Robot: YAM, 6 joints.
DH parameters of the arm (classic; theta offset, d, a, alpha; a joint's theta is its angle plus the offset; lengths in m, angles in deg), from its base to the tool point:
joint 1: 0 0.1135 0.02 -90
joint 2: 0 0 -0.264 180
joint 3: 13.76 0 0.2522 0
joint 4: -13.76 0 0.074 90
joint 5: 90 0 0 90
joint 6: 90 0.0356 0 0
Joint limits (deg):
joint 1: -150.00..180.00
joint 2: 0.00..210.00
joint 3: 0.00..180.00
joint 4: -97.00..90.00
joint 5: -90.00..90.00
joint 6: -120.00..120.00
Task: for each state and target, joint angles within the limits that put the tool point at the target. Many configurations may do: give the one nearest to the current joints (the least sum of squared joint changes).
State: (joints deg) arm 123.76 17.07 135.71 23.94 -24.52 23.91
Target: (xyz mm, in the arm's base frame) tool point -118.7 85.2 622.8
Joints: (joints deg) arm 137.83 65.33 100.49 13.55 -27.70 23.91
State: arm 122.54 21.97 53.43 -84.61 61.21 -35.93
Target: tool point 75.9 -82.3 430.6
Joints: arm 116.21 16.89 85.01 -74.02 63.07 -35.93
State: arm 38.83 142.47 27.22 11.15 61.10 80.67
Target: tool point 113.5 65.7 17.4
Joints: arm 44.88 114.00 12.57 4.18 70.36 80.67
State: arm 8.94 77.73 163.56 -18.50 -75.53 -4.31
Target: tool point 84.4 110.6 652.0
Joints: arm 38.01 83.18 142.16 -32.43 -81.13 -4.31
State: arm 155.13 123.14 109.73 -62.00 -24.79 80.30
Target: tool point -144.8 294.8 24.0
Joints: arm 114.09 138.76 79.58 -69.57 -19.49 80.30
